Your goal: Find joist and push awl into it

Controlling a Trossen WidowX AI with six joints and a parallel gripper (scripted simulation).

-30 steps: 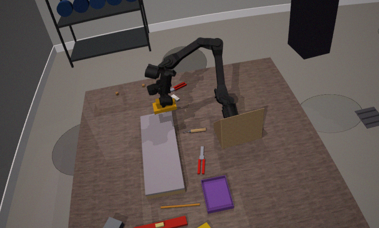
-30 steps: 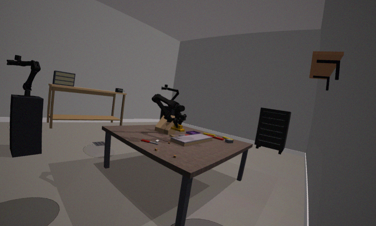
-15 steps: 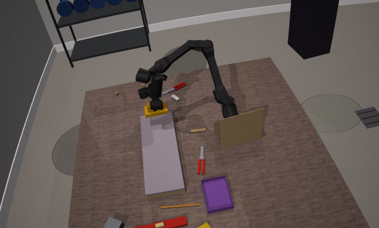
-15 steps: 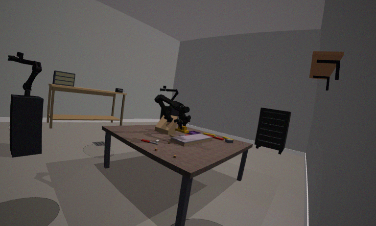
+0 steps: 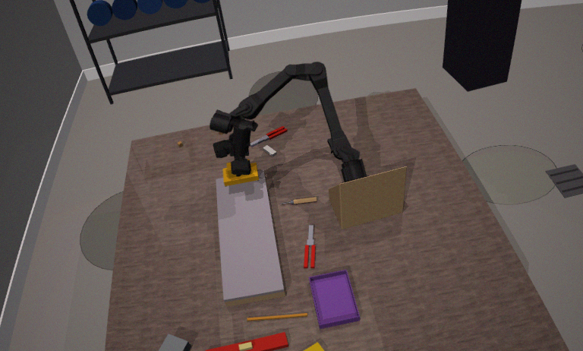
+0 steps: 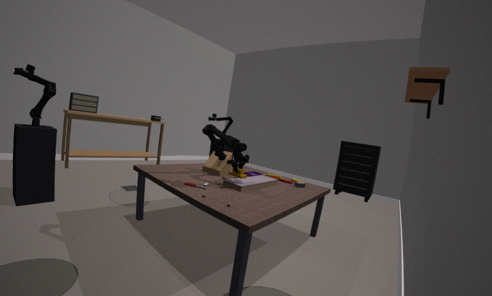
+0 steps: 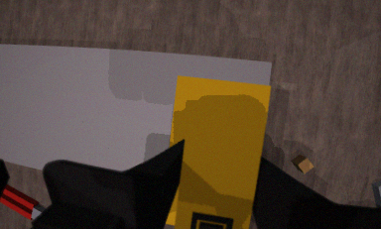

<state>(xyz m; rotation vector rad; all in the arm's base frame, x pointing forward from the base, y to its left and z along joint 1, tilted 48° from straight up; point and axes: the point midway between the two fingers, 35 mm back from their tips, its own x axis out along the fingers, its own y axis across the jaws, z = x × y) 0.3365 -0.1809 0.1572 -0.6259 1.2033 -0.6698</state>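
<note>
My gripper tip is now 4 cm past the small light, 1 cm to the right of it and 3 cm below it. From my gripper tip the other things lie so: white block (15 cm behind, 18 cm to the right, 10 cm below); awl (17 cm behind, 12 cm to the left, 10 cm below); yellow stud finder (2 cm behind, 2 cm above).
</note>
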